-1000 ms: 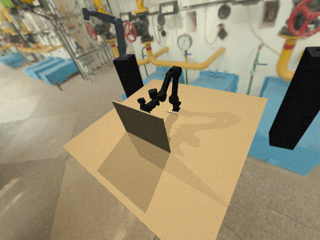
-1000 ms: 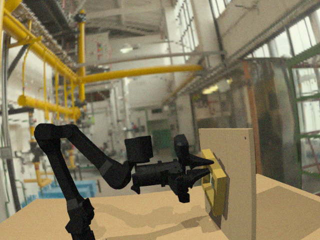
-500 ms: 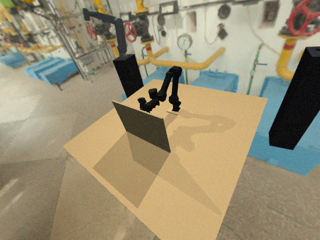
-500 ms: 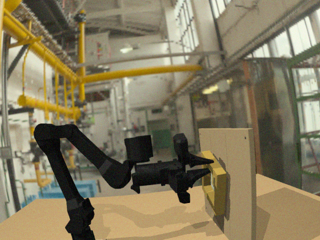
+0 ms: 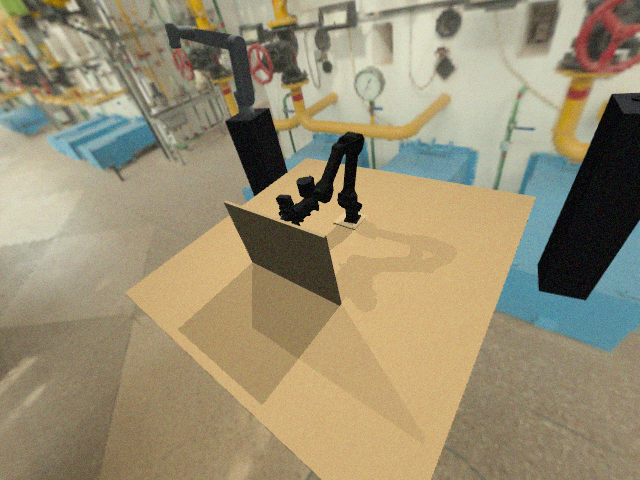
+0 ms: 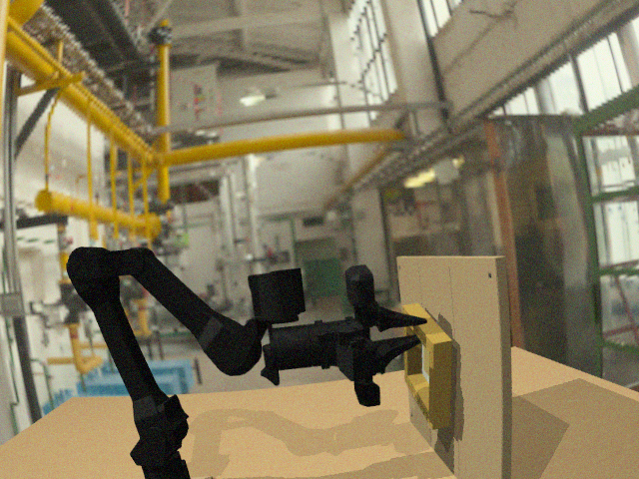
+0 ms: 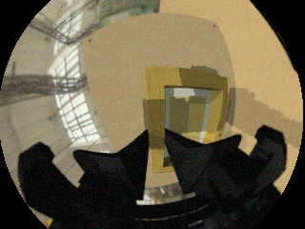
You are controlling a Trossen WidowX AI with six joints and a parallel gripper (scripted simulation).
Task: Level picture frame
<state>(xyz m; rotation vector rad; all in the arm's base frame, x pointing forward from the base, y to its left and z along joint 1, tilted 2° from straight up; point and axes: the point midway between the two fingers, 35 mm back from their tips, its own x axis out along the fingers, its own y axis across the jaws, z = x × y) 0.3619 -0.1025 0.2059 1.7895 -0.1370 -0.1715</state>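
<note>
The yellow picture frame is 1 cm ahead of my gripper tip, 1 cm to the left of it and 5 cm below it. Also, from my gripper tip: tan wall panel 2 cm ahead, 1 cm to the left, 7 cm below.
</note>
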